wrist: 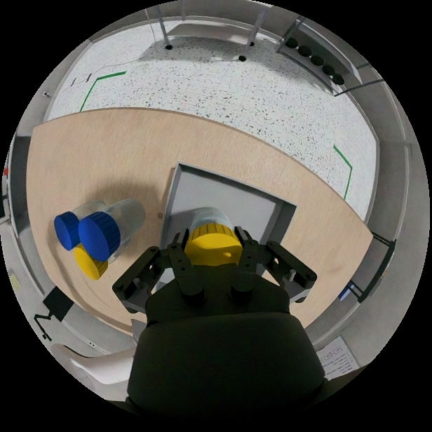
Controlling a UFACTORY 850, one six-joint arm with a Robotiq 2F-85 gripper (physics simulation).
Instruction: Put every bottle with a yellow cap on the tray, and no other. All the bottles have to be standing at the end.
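Observation:
My gripper [211,234] is shut on a bottle with a yellow cap [214,245], which is upright over the grey tray [286,220]; whether its base touches the tray floor is hidden. To the left, on the table, a bottle with a blue cap [100,236] stands close to another bottle with a blue cap [67,230]. A second yellow cap [90,262] shows just below these two, and its bottle is mostly hidden behind the nearer blue-capped one. These three are outside the tray.
The wooden table [150,137] has a curved-looking edge in this wide view. The tray's raised walls surround the held bottle. Beyond the table are the speckled floor [200,90] and a rack with dark round items at the upper right.

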